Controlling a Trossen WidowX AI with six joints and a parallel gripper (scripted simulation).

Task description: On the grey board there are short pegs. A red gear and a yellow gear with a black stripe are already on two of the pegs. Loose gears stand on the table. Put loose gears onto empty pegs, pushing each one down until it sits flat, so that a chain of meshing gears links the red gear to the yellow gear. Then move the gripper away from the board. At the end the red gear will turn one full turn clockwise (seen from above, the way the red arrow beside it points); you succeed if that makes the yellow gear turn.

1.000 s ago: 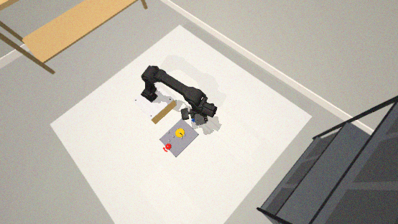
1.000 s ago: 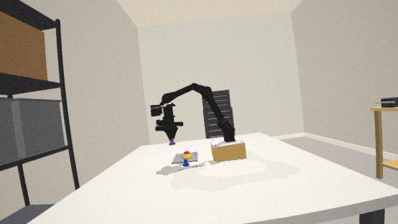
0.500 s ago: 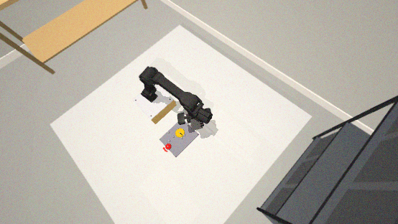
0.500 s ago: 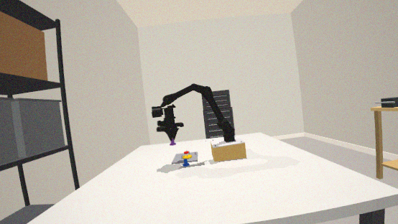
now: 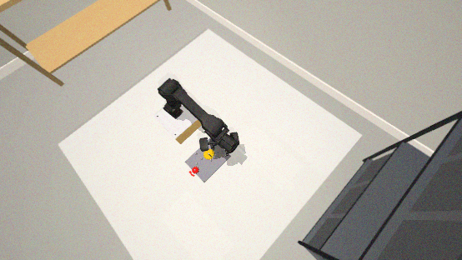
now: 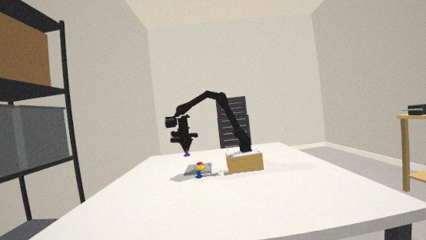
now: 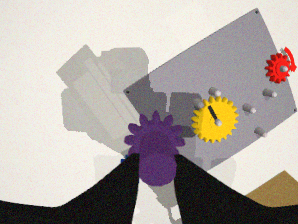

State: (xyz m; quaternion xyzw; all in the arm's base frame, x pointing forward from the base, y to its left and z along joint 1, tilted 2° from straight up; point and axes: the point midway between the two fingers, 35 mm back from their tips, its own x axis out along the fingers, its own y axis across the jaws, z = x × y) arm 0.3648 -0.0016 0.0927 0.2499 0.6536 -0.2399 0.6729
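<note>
My gripper tip is 7 cm past the red gear, 17 cm to the left of it and 13 cm above it. Round my gripper tip: purple gear: 1 cm below; then blue gear: 6 cm behind, 8 cm to the left, 13 cm below; then yellow gear: 7 cm behind, 6 cm to the right, 13 cm below.
</note>
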